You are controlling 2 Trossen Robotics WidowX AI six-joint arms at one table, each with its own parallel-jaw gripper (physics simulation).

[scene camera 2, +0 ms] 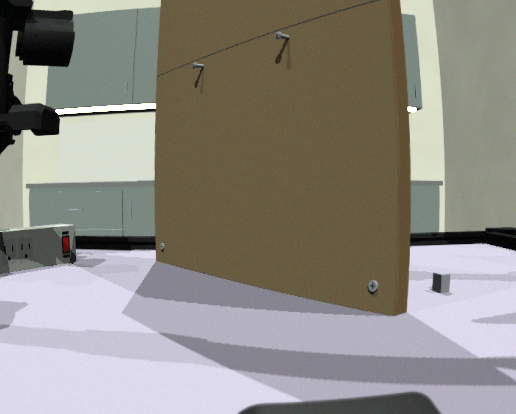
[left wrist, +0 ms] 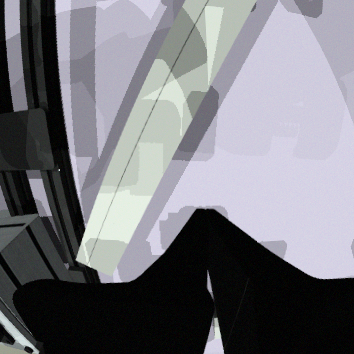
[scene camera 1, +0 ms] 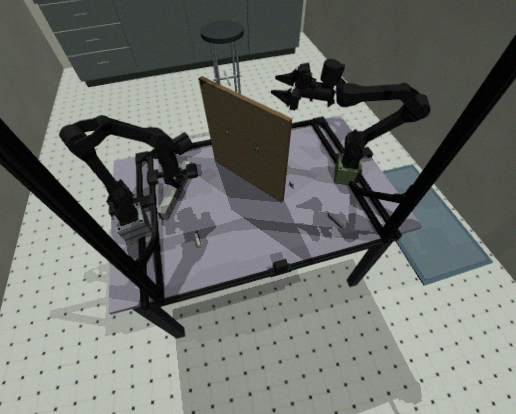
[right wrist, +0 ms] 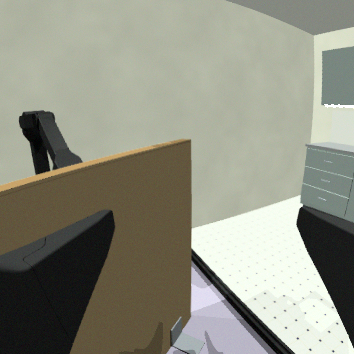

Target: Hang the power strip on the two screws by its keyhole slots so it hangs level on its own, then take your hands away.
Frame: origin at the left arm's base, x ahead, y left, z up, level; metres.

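Seen in the pictures: left gripper, fingertip midpoint: (left wrist: 203,216) (scene camera 1: 177,188); right gripper, fingertip midpoint: (scene camera 1: 273,84) (right wrist: 207,218); left arm's base at its link origin: (scene camera 1: 128,216); right arm's base at its link origin: (scene camera 1: 350,162).
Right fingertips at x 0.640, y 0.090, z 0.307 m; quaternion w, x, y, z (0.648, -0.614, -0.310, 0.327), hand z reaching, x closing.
Note:
Pixels of each thing's top centre, then the offset from my right fingertips to it.
- power strip at its top centre: (left wrist: 168,98) (scene camera 1: 174,185) 0.443 m back, 0.034 m left, 0.363 m down
- upright brown board at its top centre: (right wrist: 82,163) (scene camera 1: 241,96) 0.134 m back, 0.030 m right, 0.007 m up
- small white piece at its top centre: (left wrist: 218,328) (scene camera 1: 197,239) 0.435 m back, 0.240 m right, 0.393 m down
- thin grey bar at its top centre: (scene camera 1: 336,219) 0.102 m ahead, 0.392 m right, 0.400 m down
- small metal piece at its top centre: (scene camera 2: 441,273) (scene camera 1: 291,182) 0.032 m ahead, 0.148 m right, 0.395 m down
The power strip (scene camera 1: 171,202) (scene camera 2: 37,246) (left wrist: 131,155) lies on the table at the left, its outlets and red switch facing scene camera 2. Its keyhole slots do not show. Two screws, the left one (scene camera 1: 227,132) (scene camera 2: 198,65) and the right one (scene camera 1: 257,149) (scene camera 2: 282,35), stick out of the upright brown board (scene camera 1: 245,175) (scene camera 2: 280,175) (right wrist: 150,240) and are bare. My left gripper (left wrist: 203,216) is shut and empty, pointing down above the table beside the strip. My right gripper (scene camera 1: 275,85) (right wrist: 207,218) is open and empty, high behind the board's right side.
A small white piece (scene camera 1: 198,239) lies in front of the strip. A thin grey bar (scene camera 1: 336,219) lies at the right, and a small metal piece (scene camera 1: 291,185) (scene camera 2: 441,283) beside the board. Black frame rails edge the table. A stool (scene camera 1: 222,32) stands behind.

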